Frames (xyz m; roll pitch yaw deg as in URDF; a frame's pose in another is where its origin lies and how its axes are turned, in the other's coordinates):
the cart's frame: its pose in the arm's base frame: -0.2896 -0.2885 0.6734 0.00 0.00 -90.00
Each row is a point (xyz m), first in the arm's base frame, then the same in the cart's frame.
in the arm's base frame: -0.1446 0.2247 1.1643
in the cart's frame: -0.5132 0.1450 0.4909
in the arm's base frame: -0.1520 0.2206 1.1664
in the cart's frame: -0.5091 0.1376 0.4930
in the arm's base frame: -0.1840 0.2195 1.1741
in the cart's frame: -0.5080 0.1056 0.5007
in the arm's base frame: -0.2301 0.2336 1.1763
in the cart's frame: -0.5221 0.0595 0.5029
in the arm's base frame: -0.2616 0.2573 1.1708
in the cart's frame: -0.5458 0.0280 0.4974
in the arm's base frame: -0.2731 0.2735 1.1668
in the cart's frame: -0.5620 0.0165 0.4934
